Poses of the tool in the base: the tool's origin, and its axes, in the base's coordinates. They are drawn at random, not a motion.
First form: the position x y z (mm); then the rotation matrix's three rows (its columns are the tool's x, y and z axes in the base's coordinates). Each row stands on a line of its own.
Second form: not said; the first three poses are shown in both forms.
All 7 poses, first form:
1:
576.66 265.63 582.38
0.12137 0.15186 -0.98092
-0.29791 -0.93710 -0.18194
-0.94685 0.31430 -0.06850
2:
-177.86 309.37 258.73
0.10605 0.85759 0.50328
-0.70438 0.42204 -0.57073
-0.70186 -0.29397 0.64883
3:
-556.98 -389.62 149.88
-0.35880 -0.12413 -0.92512
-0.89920 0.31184 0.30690
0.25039 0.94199 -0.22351
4:
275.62 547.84 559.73
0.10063 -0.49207 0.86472
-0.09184 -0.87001 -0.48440
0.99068 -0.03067 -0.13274
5:
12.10 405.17 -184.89
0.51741 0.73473 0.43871
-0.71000 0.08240 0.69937
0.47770 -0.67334 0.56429
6:
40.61 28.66 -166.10
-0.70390 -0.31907 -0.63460
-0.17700 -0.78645 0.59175
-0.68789 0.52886 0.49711
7:
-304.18 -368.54 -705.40
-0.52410 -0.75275 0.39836
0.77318 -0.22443 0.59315
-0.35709 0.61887 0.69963
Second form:
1:
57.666 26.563 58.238
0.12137 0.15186 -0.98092
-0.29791 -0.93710 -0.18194
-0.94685 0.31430 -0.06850

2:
-17.786 30.937 25.873
0.10605 0.85759 0.50328
-0.70438 0.42204 -0.57073
-0.70186 -0.29397 0.64883

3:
-55.698 -38.962 14.988
-0.35880 -0.12413 -0.92512
-0.89920 0.31184 0.30690
0.25039 0.94199 -0.22351

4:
27.562 54.784 55.973
0.10063 -0.49207 0.86472
-0.09184 -0.87001 -0.48440
0.99068 -0.03067 -0.13274

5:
1.210 40.517 -18.489
0.51741 0.73473 0.43871
-0.71000 0.08240 0.69937
0.47770 -0.67334 0.56429

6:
4.061 2.866 -16.610
-0.70390 -0.31907 -0.63460
-0.17700 -0.78645 0.59175
-0.68789 0.52886 0.49711

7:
-30.418 -36.854 -70.540
-0.52410 -0.75275 0.39836
0.77318 -0.22443 0.59315
-0.35709 0.61887 0.69963

